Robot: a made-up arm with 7 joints. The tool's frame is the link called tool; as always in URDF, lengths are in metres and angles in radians. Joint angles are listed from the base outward.
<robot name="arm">
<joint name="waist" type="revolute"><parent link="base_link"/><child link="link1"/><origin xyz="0 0 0.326" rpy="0 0 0"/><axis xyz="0 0 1"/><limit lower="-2.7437" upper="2.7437"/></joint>
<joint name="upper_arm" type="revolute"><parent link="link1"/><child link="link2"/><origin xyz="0 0 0" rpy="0 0 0"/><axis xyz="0 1 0"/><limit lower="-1.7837" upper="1.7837"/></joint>
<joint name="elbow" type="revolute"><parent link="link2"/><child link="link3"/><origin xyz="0 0 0.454" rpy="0 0 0"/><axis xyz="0 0 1"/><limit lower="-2.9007" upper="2.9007"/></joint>
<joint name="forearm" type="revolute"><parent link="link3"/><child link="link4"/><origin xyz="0.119 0 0" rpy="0 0 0"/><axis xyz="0 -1 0"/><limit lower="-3.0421" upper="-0.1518"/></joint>
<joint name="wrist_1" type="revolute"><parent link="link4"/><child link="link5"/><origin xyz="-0.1 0 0.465" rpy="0 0 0"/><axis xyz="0 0 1"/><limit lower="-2.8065" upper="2.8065"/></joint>
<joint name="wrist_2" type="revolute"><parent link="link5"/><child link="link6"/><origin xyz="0 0 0" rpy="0 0 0"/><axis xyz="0 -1 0"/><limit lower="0.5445" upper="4.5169"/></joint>
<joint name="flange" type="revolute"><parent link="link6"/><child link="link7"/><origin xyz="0.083 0 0" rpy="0 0 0"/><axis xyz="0 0 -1"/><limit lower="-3.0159" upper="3.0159"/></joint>
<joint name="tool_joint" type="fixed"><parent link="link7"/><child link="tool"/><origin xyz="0 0 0" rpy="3.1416 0 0"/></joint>
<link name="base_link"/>
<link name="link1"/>
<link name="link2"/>
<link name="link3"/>
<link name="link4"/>
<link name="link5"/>
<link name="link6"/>
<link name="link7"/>
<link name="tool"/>
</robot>
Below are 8 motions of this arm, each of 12 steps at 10 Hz.
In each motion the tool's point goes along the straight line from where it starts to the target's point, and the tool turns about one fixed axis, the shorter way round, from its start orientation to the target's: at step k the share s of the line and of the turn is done. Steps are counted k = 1, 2, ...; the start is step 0. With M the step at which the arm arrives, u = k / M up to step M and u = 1 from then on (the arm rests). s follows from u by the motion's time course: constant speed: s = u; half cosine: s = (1 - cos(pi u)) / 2; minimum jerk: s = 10 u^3 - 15 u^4 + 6 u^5.
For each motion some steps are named. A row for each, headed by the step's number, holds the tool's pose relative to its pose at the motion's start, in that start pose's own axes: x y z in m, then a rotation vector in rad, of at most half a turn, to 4 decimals.
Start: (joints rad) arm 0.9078 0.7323 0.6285 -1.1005 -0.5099 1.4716 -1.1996
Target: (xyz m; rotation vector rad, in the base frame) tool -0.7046 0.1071 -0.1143 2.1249 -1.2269 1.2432
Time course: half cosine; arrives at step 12
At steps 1, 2, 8, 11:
1: 0.0112 -0.0169 0.0139 0.0170 0.0012 -0.0403
2: 0.0440 -0.0664 0.0545 0.0667 0.0048 -0.1584
8: 0.4927 -0.7437 0.6103 0.7471 0.0534 -1.7740
11: 0.6458 -0.9747 0.7999 0.9792 0.0700 -2.3250

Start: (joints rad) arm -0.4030 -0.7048 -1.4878 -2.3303 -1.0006 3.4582 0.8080
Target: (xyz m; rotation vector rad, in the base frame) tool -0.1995 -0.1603 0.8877 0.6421 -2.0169 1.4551
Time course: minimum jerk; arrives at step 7
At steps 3, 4, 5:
3: 0.0355 -0.0980 -0.1166 -0.1272 0.0836 0.0799
4: 0.0611 -0.1683 -0.2003 -0.2186 0.1437 0.1373
5: 0.0826 -0.2278 -0.2710 -0.2958 0.1944 0.1858

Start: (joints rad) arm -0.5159 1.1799 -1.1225 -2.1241 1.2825 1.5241 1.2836
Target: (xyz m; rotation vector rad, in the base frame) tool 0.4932 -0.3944 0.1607 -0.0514 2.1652 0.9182
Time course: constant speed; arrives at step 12
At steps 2, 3, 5, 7, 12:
2: -0.0388 0.0661 0.0510 -0.0658 -0.0489 -0.1137
3: -0.0582 0.0991 0.0766 -0.0987 -0.0734 -0.1706
5: -0.0970 0.1652 0.1276 -0.1645 -0.1223 -0.2844
7: -0.1358 0.2313 0.1786 -0.2302 -0.1713 -0.3981
12: -0.2329 0.3964 0.3062 -0.3947 -0.2936 -0.6825

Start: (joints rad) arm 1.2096 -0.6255 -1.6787 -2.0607 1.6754 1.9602 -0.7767
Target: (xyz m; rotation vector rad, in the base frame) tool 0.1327 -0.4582 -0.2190 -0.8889 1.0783 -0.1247
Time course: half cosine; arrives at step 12
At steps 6, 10, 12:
6: -0.1042 0.2610 -0.2907 -0.1222 0.0738 0.3789
10: -0.1944 0.4870 -0.5424 -0.2280 0.1378 0.7070
12: -0.2084 0.5219 -0.5813 -0.2443 0.1476 0.7577

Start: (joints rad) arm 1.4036 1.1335 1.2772 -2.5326 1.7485 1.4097 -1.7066
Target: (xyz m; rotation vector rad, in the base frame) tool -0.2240 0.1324 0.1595 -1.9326 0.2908 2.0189
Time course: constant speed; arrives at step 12
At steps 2, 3, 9, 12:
2: -0.0288 -0.0232 -0.0241 -0.0437 0.2042 0.1139
3: -0.0433 -0.0347 -0.0362 -0.0656 0.3062 0.1709
9: -0.1298 -0.1042 -0.1085 -0.1968 0.9187 0.5126
12: -0.1731 -0.1390 -0.1447 -0.2624 1.2249 0.6835

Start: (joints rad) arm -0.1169 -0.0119 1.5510 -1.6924 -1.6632 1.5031 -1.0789
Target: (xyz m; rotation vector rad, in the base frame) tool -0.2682 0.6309 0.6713 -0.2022 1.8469 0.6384
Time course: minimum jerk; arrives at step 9
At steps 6, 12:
6: 0.0446 -0.1078 -0.2842 -0.4668 0.4586 -0.0631
12: 0.0565 -0.1364 -0.3597 -0.5908 0.5804 -0.0798

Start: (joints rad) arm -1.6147 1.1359 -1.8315 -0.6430 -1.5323 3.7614 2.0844
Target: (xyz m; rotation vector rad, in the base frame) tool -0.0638 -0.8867 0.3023 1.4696 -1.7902 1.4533
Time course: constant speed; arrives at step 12
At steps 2, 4, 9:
2: 0.0014 -0.0814 -0.0034 0.1782 -0.0036 0.1806
4: 0.0029 -0.1629 -0.0068 0.3564 -0.0072 0.3612
9: 0.0065 -0.3665 -0.0152 0.8019 -0.0163 0.8127

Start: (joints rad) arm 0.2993 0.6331 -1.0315 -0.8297 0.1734 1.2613 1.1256
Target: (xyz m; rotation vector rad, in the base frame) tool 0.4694 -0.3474 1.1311 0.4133 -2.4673 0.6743
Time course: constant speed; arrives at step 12
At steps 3, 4, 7, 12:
3: 0.0688 0.0835 -0.0290 -0.0174 0.1034 0.2709
4: 0.0918 0.1114 -0.0387 -0.0232 0.1379 0.3611
7: 0.1606 0.1949 -0.0677 -0.0406 0.2413 0.6320
12: 0.2754 0.3341 -0.1161 -0.0697 0.4136 1.0834

